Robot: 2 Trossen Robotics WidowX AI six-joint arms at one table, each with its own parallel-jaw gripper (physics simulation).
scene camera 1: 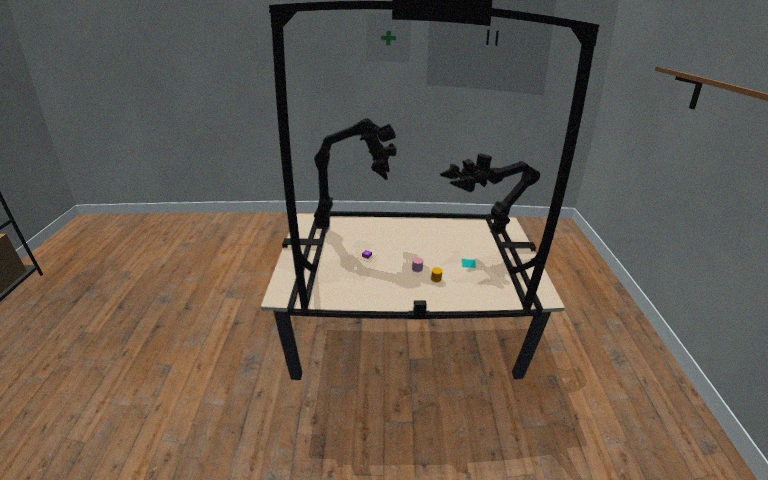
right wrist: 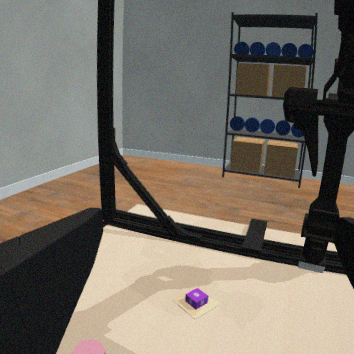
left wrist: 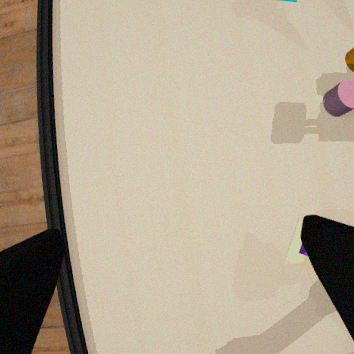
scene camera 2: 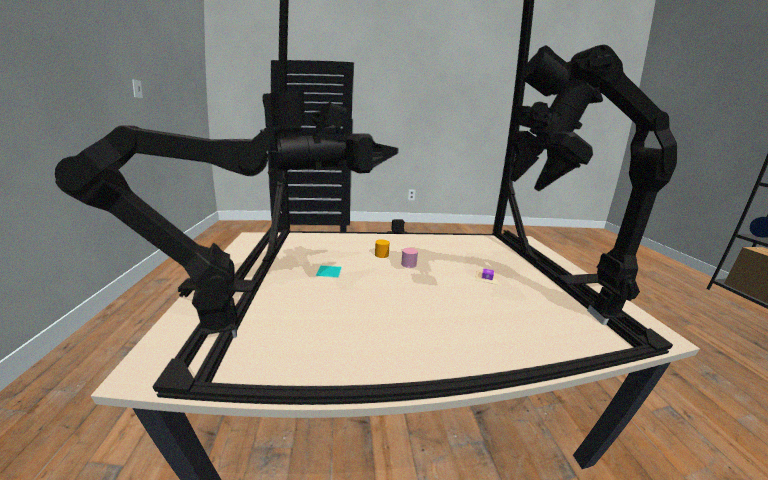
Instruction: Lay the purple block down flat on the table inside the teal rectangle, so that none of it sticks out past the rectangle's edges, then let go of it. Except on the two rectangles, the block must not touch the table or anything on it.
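Pixels of known places: left gripper, between the fingertips: (scene camera 1: 387,175) (right wrist: 352,181) (left wrist: 183,235) (scene camera 2: 523,185); right gripper, between the fingertips: (scene camera 1: 445,178) (right wrist: 222,225) (scene camera 2: 386,148); left arm's base, origin of its link: (scene camera 1: 322,225) (right wrist: 312,257) (scene camera 2: 606,310); right arm's base, origin of its link: (scene camera 1: 498,230) (scene camera 2: 218,322).
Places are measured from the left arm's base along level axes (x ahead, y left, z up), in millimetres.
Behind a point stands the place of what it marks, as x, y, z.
Note:
The purple block (scene camera 1: 367,254) {260, -224, 0} (scene camera 2: 488,273) {261, -197, 0} (right wrist: 197,298) {266, -203, 0} lies on a pale rectangle (right wrist: 208,308) {263, -180, -18} (left wrist: 293,251) {250, -181, -18} on the table. In the left wrist view only a sliver of the block (left wrist: 303,250) {252, -191, -4} shows beside one finger. The teal rectangle (scene camera 1: 469,263) {717, -215, -18} (scene camera 2: 329,271) {712, -211, -18} is bare, far across the table from the block. My left gripper (scene camera 1: 382,172) {324, 0, 286} (scene camera 2: 528,185) {324, 0, 286} (left wrist: 183,235) {324, 0, 286} is open and empty, pointing down, high above the table near the block. My right gripper (scene camera 1: 445,174) {578, -81, 325} (scene camera 2: 394,151) {578, -81, 325} is open and empty, held level high above the table.
A pink cylinder (scene camera 1: 417,264) {481, -302, 22} (scene camera 2: 409,257) {486, -256, 15} (left wrist: 340,98) {474, -260, 26} and an orange cylinder (scene camera 1: 436,274) {561, -363, 22} (scene camera 2: 382,248) {564, -319, 13} stand upright between the block and the teal rectangle. A black frame (scene camera 1: 282,143) {67, -601, 629} rims the table. A shelf rack (right wrist: 275,20) stands off the table.

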